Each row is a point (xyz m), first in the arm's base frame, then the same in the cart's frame.
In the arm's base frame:
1: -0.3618 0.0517 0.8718
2: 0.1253 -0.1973 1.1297
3: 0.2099 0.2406 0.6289
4: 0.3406 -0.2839 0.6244
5: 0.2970 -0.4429 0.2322
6: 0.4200 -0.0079 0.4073
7: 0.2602 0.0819 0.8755
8: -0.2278 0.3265 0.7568
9: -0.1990 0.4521 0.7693
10: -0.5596 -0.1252 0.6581
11: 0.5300 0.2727 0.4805
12: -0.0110 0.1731 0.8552
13: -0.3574 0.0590 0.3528
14: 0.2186 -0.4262 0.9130
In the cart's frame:
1: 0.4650 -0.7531 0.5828
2: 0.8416 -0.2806 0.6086
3: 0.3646 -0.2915 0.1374
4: 0.8988 -0.3042 0.0560
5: 0.9892 -0.5325 -0.2915
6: 0.6172 -0.2500 -0.1617
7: 0.5631 -0.1904 0.3346
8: 0.2100 -0.6113 0.4360
9: 0.0959 -0.5503 0.4415
10: 0.5662 -1.0544 0.4601
11: 0.3779 -0.0557 -0.1267
12: 0.4166 -0.4176 0.4306
13: 0.3863 -0.9470 0.1078
14: 1.0522 -0.3364 0.3623

